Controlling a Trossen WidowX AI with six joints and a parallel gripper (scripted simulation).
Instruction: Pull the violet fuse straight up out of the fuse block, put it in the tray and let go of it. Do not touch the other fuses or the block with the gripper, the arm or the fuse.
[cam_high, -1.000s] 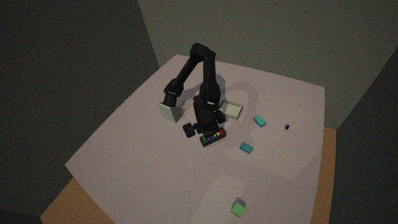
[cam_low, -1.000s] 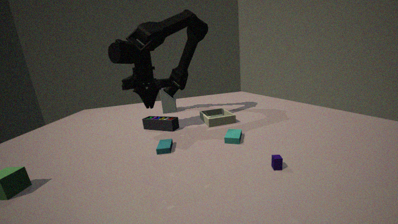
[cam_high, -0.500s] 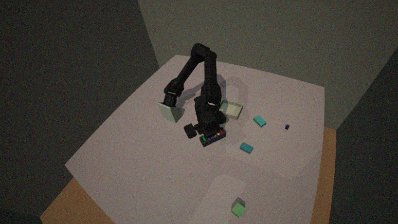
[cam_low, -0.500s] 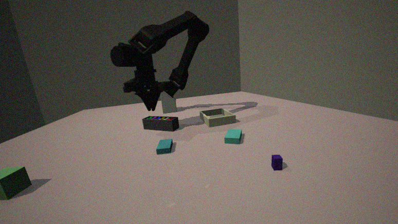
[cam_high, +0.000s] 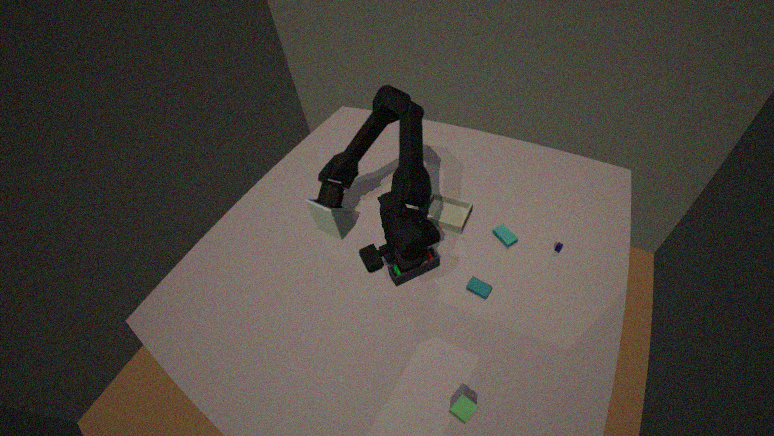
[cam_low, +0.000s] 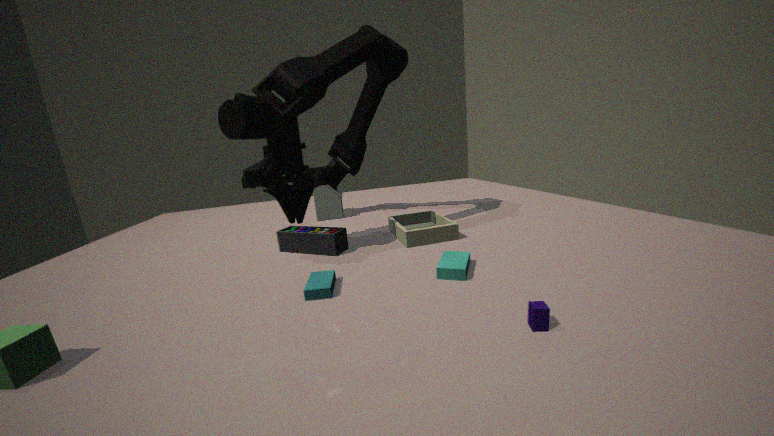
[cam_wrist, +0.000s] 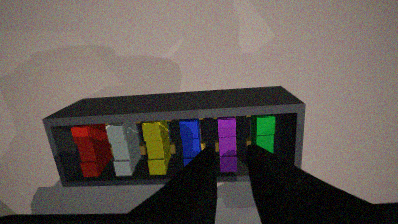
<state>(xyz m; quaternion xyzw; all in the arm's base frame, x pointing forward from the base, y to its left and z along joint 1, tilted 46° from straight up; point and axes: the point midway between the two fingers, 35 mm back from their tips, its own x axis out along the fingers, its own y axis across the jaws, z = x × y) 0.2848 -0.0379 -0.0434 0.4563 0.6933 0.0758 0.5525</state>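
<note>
Now: gripper tip 3 cm above the violet fuse. The rest, counted from my gripper tip: cream tray 1 cm ahead, 24 cm to the left, 5 cm below; green cube 28 cm ahead, 24 cm to the right, 3 cm below; dark purple cube 35 cm ahead, 26 cm to the left, 4 cm below.
</note>
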